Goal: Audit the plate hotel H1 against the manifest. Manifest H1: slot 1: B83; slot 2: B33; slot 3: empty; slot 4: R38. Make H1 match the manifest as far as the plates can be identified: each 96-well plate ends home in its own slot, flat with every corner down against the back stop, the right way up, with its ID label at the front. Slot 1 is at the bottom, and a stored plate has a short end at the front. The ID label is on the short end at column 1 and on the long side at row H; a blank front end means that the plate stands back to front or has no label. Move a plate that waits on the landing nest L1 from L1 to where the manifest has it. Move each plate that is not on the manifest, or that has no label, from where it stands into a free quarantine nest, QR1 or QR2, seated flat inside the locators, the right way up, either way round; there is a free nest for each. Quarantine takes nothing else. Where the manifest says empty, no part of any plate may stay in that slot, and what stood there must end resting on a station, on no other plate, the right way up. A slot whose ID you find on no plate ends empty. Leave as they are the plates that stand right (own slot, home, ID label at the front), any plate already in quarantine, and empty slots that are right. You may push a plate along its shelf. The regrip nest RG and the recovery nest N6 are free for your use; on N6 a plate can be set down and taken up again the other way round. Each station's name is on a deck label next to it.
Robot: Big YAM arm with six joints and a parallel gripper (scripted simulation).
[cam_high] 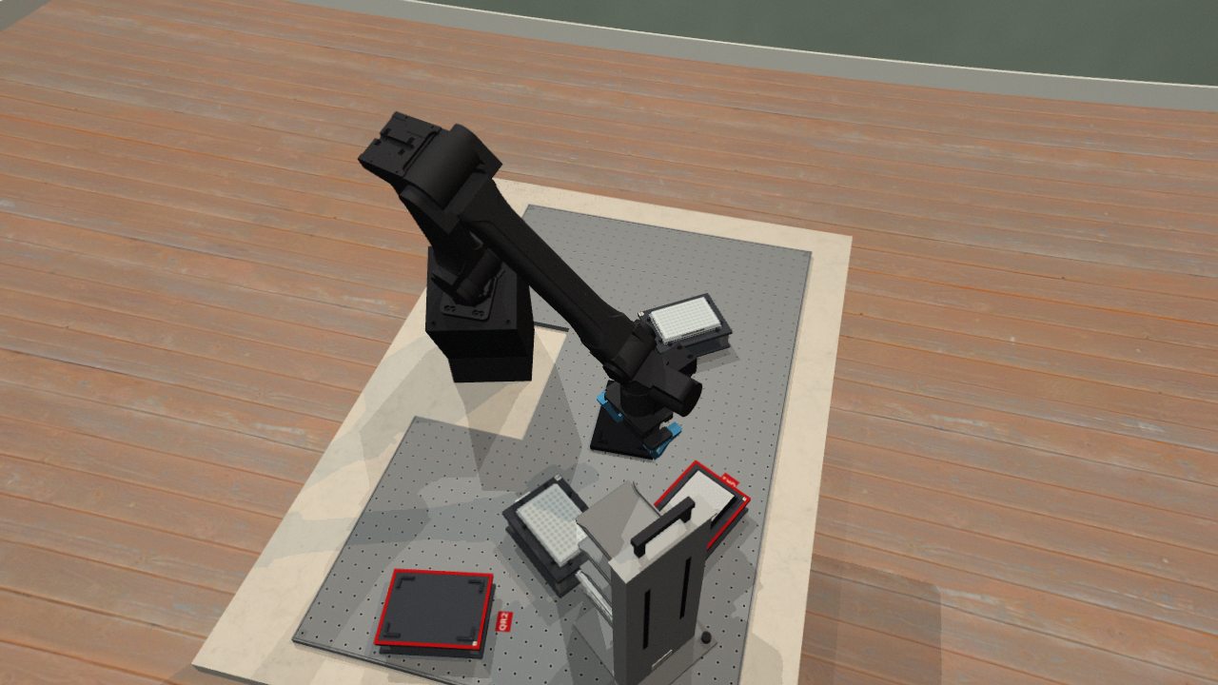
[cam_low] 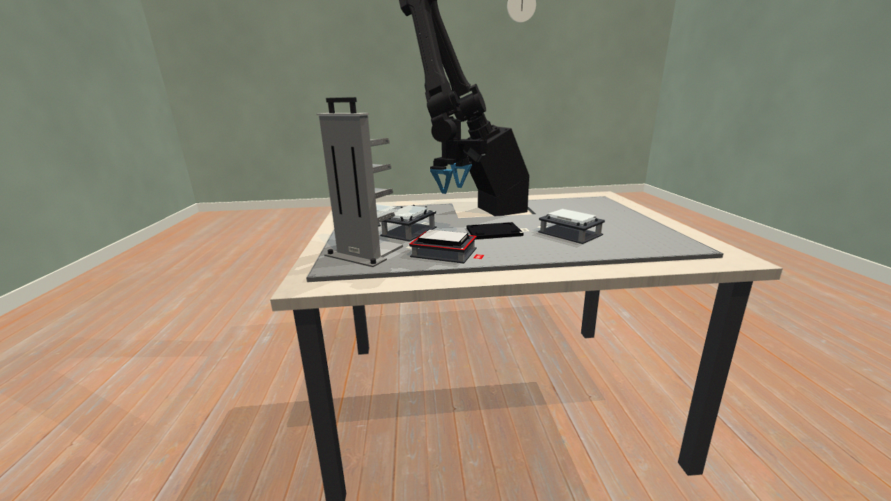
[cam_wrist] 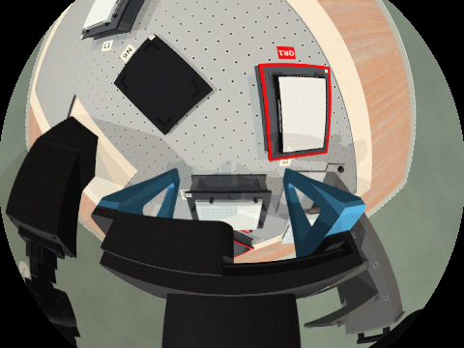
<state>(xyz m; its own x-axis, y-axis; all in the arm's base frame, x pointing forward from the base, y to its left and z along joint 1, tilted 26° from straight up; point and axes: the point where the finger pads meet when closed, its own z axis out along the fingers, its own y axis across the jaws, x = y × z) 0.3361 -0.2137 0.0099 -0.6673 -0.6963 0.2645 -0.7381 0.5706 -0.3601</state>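
Right now the regrip nest RG is 12 cm behind my hand, 13 cm to the right of it and 11 cm below it. From my hand the other things lie so: red-edged quarantine nest QR1: 11 cm ahead, 5 cm to the right, 13 cm below; H1 deck label: 4 cm ahead, 14 cm to the right, 17 cm below; black recovery nest N6: 4 cm behind, 15 cm to the left, 16 cm below.
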